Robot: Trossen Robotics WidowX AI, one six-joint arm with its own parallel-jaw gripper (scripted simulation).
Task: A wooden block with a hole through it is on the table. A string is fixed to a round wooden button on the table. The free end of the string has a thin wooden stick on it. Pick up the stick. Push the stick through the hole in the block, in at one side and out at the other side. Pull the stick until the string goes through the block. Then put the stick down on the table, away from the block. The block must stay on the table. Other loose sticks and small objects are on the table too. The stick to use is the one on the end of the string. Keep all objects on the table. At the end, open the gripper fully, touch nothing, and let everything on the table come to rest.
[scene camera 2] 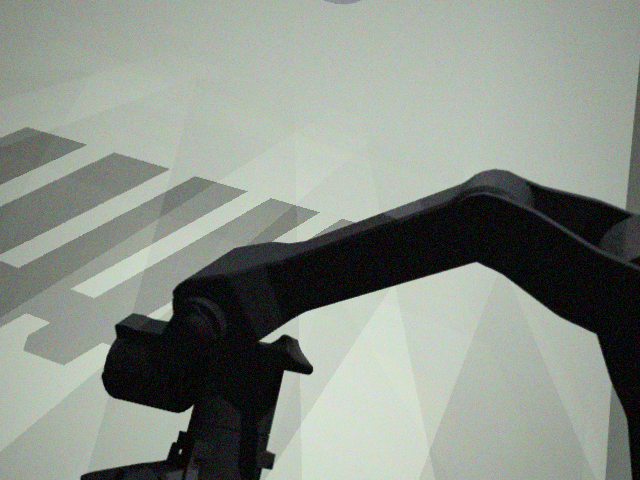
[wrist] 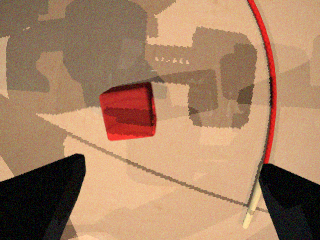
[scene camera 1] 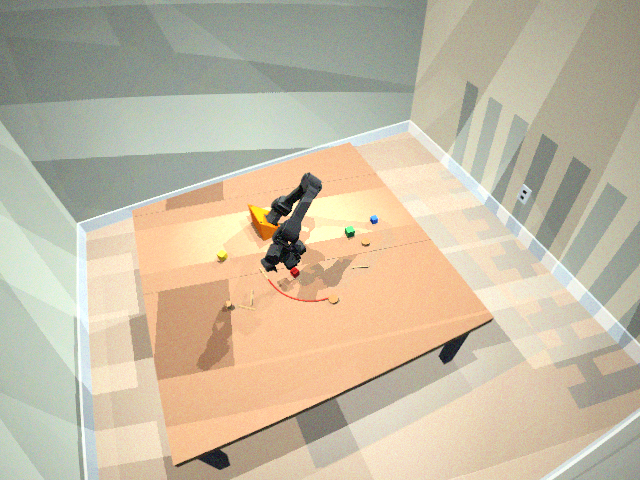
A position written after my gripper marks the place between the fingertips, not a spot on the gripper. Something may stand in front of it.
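My gripper (wrist: pixel 176 170): open, holding nothing. Red cube (wrist: pixel 129 111) here; in scene camera 2 the cube is out of frame.
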